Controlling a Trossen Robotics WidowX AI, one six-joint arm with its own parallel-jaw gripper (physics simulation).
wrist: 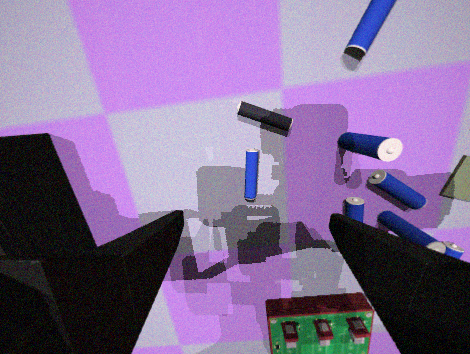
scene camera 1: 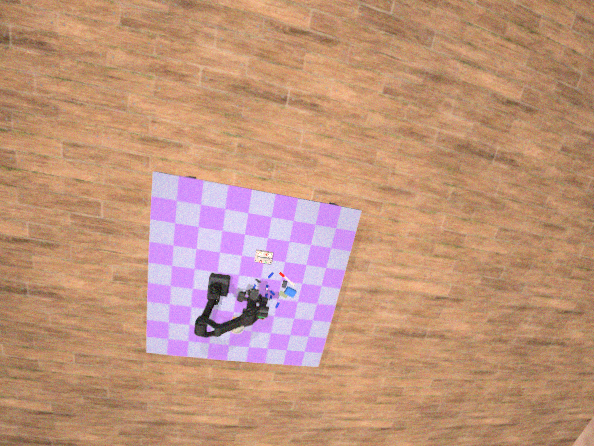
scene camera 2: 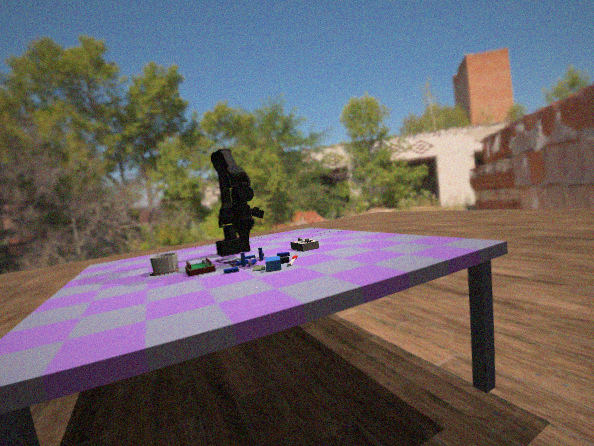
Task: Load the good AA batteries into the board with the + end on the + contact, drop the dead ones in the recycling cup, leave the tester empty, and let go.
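Where they show: gripper, fingertip midpoint: (wrist: 256,218) (scene camera 2: 245,243); arm's base, origin of the base link: (scene camera 1: 216,286) (scene camera 2: 231,239).
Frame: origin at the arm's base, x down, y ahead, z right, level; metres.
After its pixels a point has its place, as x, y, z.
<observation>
My gripper (wrist: 256,218) @(-0.004, 0.242, 0.021) is open and empty above the table. A blue battery (wrist: 251,175) @(0.048, 0.244, 0.010) lies between and just ahead of its fingertips in the wrist view. A black battery (wrist: 265,117) @(0.048, 0.263, -0.035) lies beyond it. Several blue batteries are at the right, some upright, such as one (wrist: 354,210) @(0.045, 0.328, 0.058) by the right finger, others leaning or lying (wrist: 397,190) @(0.044, 0.363, 0.045). Another blue battery (wrist: 372,25) @(0.044, 0.338, -0.078) lies at the top right. The green board (wrist: 320,325) @(0.032, 0.287, 0.177) (scene camera 2: 201,271) @(0.050, 0.341, 0.219) with dark red walls is at the bottom. The grey-beige cup (scene camera 2: 165,263) @(0.023, 0.197, 0.312) (scene camera 1: 237,329) @(0.036, 0.153, 0.352) is partly under the arm in scene camera 1. Charge and most + ends are unreadable.
A cream box (scene camera 1: 264,257) @(0.033, 0.290, -0.217) (scene camera 2: 305,245) @(0.038, 0.337, -0.191) with small marks stands apart from the batteries; I cannot tell if it is the tester. A blue block (scene camera 1: 290,291) @(0.028, 0.490, 0.015) (scene camera 2: 273,264) @(0.040, 0.524, 0.040), an olive flat piece (scene camera 2: 258,268) @(0.056, 0.462, 0.066) (wrist: 457,181) @(0.056, 0.422, 0.052) and a red-and-white item (scene camera 1: 282,274) @(0.055, 0.423, -0.094) (scene camera 2: 294,259) @(0.056, 0.451, -0.073) are near the batteries.
</observation>
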